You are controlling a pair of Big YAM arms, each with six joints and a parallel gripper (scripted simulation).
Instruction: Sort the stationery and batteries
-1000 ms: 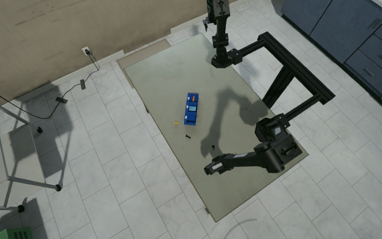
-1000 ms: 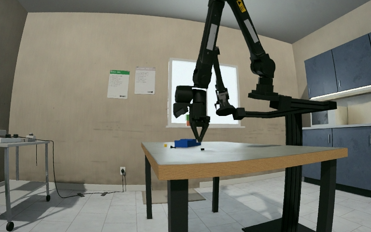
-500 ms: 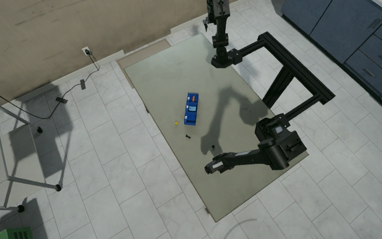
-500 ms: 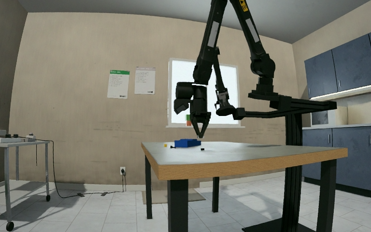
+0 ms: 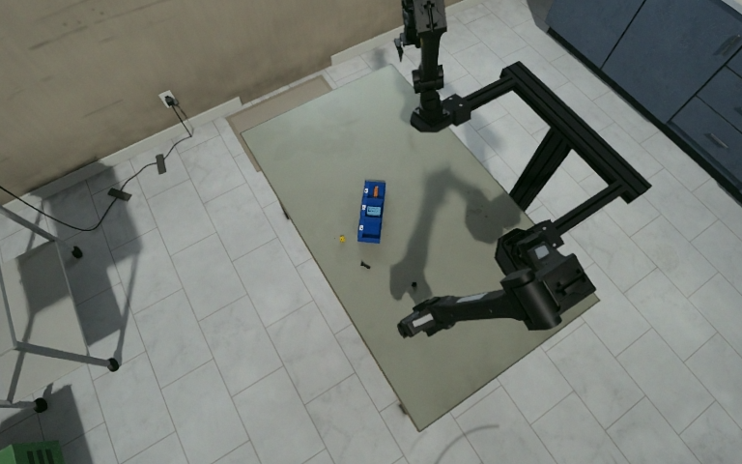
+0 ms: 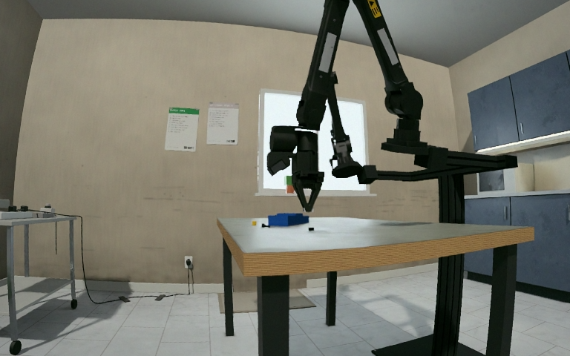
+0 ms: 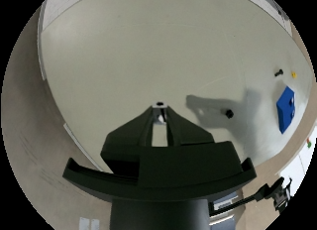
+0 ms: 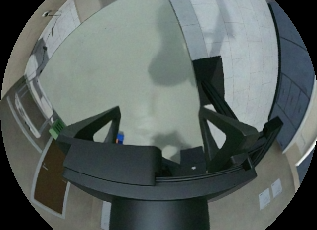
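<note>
My left gripper is now right at the silver piece. From my left hand the other things lie so: black pen-like piece: 10 cm ahead, 29 cm to the right, 6 cm below; then yellow piece: 13 cm ahead, 42 cm to the right, 6 cm below; then blue three-compartment bin row: 2 cm behind, 48 cm to the right, 5 cm below.
</note>
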